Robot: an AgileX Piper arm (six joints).
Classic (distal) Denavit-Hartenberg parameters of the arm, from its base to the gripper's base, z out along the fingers. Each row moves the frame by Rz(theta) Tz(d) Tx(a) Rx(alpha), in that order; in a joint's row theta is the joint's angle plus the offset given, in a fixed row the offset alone. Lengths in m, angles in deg.
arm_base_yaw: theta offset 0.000  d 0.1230  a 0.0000  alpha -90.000
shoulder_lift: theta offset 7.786  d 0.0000  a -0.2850  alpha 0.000
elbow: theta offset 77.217  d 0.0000  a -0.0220  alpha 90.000
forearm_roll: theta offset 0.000  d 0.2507  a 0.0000  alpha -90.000
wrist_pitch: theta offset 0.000  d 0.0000  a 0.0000  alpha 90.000
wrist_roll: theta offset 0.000  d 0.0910  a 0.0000  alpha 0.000
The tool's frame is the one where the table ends.
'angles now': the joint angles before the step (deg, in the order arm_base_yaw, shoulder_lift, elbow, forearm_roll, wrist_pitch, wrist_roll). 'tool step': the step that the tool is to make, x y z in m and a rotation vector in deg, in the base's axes. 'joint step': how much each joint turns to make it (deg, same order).
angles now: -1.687 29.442 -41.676 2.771 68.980 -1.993
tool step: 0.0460 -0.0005 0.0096 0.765 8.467 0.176
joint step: 0.019 13.546 -6.034 0.531 0.974 0.021
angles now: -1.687 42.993 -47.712 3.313 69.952 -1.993
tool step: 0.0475 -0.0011 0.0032 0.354 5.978 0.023
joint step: 0.015 12.184 -6.229 0.173 0.030 0.016
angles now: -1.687 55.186 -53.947 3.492 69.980 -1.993
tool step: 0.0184 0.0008 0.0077 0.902 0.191 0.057
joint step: 0.002 4.115 -3.910 0.897 0.012 0.003
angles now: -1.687 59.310 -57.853 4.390 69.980 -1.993
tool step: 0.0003 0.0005 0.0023 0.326 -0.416 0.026
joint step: 0.001 0.002 -0.462 0.338 0.054 0.002
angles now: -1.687 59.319 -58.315 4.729 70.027 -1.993
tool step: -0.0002 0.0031 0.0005 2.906 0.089 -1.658
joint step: -0.012 -0.053 -0.011 2.104 0.052 1.979
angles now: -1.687 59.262 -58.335 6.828 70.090 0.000
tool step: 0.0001 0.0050 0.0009 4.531 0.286 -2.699
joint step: 0.106 -0.002 -0.041 3.168 -0.004 3.353
